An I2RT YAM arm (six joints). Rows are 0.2 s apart.
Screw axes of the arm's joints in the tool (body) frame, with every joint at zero. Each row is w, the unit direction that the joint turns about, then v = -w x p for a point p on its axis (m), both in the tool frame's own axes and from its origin. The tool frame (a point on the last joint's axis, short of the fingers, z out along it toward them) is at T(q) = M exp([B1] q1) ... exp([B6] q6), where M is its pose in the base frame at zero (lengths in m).
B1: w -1 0 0 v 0.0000 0.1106 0.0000
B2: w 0 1 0 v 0.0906 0.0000 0.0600
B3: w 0 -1 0 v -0.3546 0.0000 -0.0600
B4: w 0 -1 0 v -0.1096 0.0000 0.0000
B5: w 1 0 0 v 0.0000 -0.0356 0.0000
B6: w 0 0 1 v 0.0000 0.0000 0.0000
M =
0 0 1 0.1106
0 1 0 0.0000
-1 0 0 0.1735
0 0 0 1
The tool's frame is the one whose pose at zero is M.
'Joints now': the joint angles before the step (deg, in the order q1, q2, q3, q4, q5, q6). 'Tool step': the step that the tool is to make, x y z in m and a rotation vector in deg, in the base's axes. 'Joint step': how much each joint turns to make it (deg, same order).
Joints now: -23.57, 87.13, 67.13, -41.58, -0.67, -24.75
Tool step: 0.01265, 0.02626, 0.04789, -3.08, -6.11, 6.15
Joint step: 5.37, -2.09, 7.39, -2.69, 0.18, -1.03
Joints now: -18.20, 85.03, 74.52, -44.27, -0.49, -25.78
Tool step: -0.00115, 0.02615, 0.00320, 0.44, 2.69, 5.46
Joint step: 4.59, -0.76, 0.70, -4.18, -0.22, -0.89
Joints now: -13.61, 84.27, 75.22, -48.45, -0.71, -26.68
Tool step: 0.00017, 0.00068, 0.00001, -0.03, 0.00, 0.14
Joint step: 0.13, 0.00, 0.00, 0.01, 0.02, -0.02
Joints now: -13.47, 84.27, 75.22, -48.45, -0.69, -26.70
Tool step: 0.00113, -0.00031, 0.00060, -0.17, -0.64, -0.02
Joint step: 0.00, 0.02, 0.00, 0.68, 0.02, 0.00
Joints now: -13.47, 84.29, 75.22, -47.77, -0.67, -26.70
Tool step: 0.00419, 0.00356, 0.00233, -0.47, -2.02, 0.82
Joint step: 0.83, 0.00, 0.02, 2.05, 0.00, 0.00
